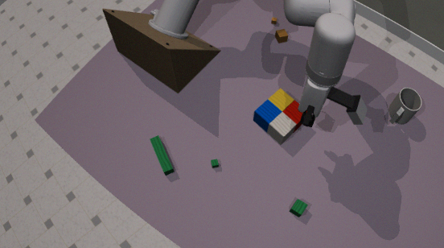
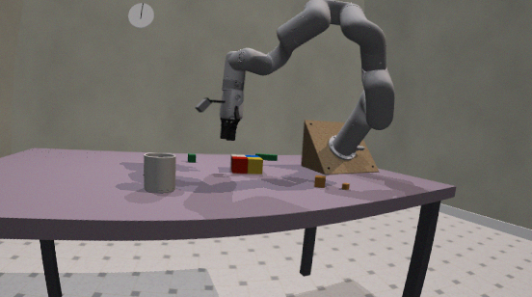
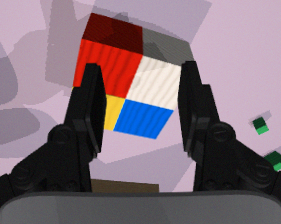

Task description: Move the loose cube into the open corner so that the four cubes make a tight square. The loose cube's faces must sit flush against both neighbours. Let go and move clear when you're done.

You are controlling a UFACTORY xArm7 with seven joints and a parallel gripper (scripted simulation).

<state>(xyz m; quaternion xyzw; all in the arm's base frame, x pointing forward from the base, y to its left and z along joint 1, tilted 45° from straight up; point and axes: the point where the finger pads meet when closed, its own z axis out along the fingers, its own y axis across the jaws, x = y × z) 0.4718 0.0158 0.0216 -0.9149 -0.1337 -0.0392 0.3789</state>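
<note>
Now: hand 40 mm past the red cube, 20 mm to the right of it and 100 mm above it. Round my hand: green bar: 230 mm behind, 290 mm to the right, 120 mm below; then white cube: 50 mm behind, 30 mm to the right, 100 mm below.
</note>
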